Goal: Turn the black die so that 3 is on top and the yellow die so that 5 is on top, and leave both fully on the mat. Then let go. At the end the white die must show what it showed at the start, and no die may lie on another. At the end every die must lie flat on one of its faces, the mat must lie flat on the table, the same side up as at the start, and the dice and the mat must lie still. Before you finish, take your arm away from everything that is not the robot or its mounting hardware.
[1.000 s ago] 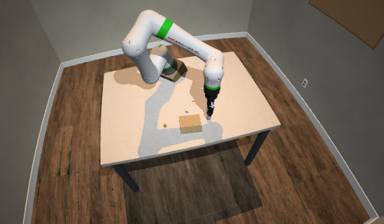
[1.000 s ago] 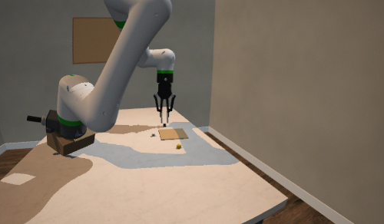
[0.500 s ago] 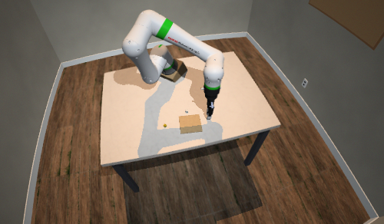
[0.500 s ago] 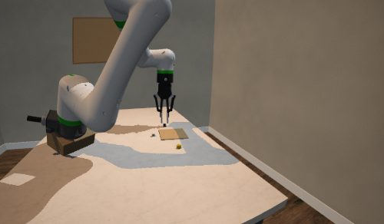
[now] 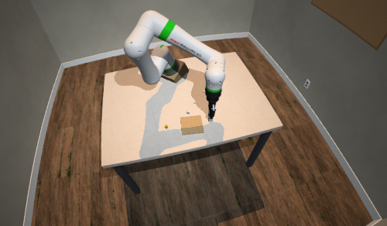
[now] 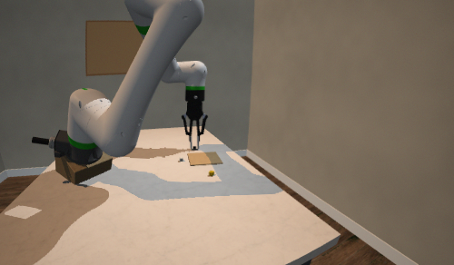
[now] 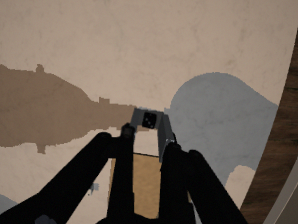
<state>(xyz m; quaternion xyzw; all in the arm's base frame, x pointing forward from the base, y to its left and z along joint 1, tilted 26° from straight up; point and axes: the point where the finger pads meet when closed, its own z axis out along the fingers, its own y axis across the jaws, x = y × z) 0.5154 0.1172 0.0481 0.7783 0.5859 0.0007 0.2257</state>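
My gripper is now 30 mm above the black die. Also, from my hand: tan mat 130 mm to the right, 40 mm below, 10 mm behind; white die 110 mm to the right, 110 mm behind, 30 mm below; yellow die 290 mm to the right, 60 mm behind, 30 mm below.
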